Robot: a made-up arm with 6 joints. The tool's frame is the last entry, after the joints.
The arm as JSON. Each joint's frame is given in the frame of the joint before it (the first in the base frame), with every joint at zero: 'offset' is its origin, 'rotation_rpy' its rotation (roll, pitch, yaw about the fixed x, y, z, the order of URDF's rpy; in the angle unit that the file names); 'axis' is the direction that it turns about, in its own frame. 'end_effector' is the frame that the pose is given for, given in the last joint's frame.
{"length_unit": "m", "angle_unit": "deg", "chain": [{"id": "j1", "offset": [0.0, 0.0, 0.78], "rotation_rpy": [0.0, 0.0, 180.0], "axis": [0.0, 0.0, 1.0]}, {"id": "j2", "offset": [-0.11, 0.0, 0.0], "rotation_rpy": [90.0, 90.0, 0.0], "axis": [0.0, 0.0, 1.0]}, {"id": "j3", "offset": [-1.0, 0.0, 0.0], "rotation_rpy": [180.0, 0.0, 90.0], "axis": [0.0, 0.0, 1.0]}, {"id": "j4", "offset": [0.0, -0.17, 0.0], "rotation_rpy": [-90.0, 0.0, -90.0], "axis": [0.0, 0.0, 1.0]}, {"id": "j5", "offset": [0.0, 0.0, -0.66], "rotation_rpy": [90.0, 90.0, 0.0], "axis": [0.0, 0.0, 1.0]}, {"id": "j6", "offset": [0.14, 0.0, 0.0], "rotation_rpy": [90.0, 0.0, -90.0], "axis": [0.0, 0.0, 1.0]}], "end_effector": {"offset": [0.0, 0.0, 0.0], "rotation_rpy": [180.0, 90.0, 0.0]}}
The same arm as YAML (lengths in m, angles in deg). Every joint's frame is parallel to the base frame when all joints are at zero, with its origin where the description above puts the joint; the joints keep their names.
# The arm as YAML. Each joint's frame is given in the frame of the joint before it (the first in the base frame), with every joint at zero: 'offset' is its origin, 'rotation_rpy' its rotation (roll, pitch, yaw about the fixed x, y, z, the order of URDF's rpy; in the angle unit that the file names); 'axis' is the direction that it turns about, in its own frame. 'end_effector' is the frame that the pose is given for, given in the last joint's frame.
length_unit: m
angle_unit: deg
chain:
  - id: j1
    offset: [0.0, 0.0, 0.78]
    rotation_rpy: [0.0, 0.0, 0.0]
    axis: [0.0, 0.0, 1.0]
  - id: j2
    offset: [0.11, 0.0, 0.0]
    rotation_rpy: [0.0, 0.0, 0.0]
    axis: [0.0, 1.0, 0.0]
  - id: j3
    offset: [0.0, 0.0, 1.0]
    rotation_rpy: [0.0, 0.0, 0.0]
    axis: [0.0, -1.0, 0.0]
  - id: j4
    offset: [0.0, 0.0, 0.17]
    rotation_rpy: [0.0, 0.0, 0.0]
    axis: [-1.0, 0.0, 0.0]
  - id: j5
    offset: [0.66, 0.0, 0.0]
    rotation_rpy: [0.0, 0.0, 0.0]
    axis: [0.0, -1.0, 0.0]
  - id: j6
    offset: [0.14, 0.0, 0.0]
    rotation_rpy: [0.0, 0.0, 0.0]
    axis: [-1.0, 0.0, 0.0]
end_effector:
  offset: [0.0, 0.0, 0.0]
  rotation_rpy: [0.0, 0.0, 0.0]

